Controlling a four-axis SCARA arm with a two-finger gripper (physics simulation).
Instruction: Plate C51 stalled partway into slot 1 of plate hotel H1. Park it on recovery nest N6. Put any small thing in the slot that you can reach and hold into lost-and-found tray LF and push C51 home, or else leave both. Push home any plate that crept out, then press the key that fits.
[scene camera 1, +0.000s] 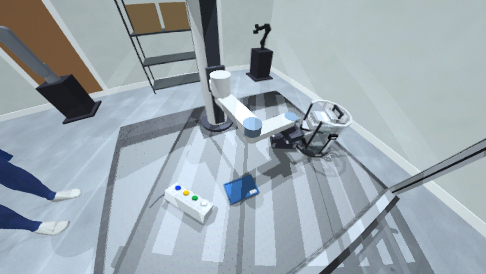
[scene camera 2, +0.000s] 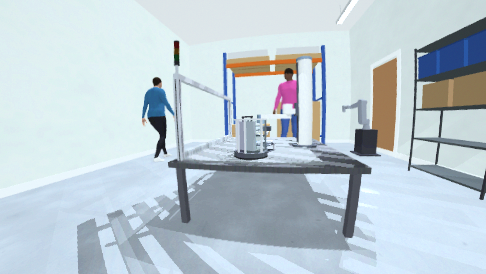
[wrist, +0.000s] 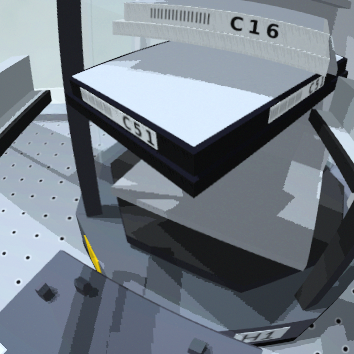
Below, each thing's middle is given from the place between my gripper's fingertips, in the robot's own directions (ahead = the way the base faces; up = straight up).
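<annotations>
There's the round plate rack (scene camera 1: 318, 144), which is 10 mm below my hand, 50 mm ahead of it and 80 mm to the left of it.
</annotations>
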